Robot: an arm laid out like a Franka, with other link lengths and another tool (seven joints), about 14 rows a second.
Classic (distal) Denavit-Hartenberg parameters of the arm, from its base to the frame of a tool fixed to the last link. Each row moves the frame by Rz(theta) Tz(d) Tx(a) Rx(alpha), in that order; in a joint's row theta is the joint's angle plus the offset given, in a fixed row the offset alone. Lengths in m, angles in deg.
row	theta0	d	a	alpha
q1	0	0.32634	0	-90
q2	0	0	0	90
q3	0	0.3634	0.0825	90
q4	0	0	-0.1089	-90
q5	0	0.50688	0	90
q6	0	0	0.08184	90
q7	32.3	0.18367	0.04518	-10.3
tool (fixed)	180	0.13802	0	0
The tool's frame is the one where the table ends.
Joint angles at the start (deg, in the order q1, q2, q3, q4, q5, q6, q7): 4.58, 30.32, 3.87, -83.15, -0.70, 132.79, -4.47
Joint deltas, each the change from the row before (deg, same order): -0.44, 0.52, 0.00, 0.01, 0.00, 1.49, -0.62; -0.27, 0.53, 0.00, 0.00, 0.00, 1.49, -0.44; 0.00, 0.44, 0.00, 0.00, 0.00, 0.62, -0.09; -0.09, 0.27, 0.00, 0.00, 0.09, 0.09, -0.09; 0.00, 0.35, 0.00, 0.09, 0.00, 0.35, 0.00; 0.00, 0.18, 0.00, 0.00, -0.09, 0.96, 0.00
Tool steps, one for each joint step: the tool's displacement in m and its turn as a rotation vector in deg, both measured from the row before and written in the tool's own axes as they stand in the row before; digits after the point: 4 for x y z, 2 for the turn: -0.0077, -0.0034, 0.0054, -0.35, -0.95, -0.01; -0.0060, -0.0011, 0.0054, -0.38, -0.91, 0.00; -0.0001, 0.0009, 0.0055, -0.10, -0.16, -0.04; 0.0009, -0.0013, 0.0042, 0.04, 0.19, 0.04; -0.0001, 0.0006, 0.0038, -0.05, -0.07, 0.03; -0.0036, 0.0016, 0.0005, -0.30, -0.72, 0.07
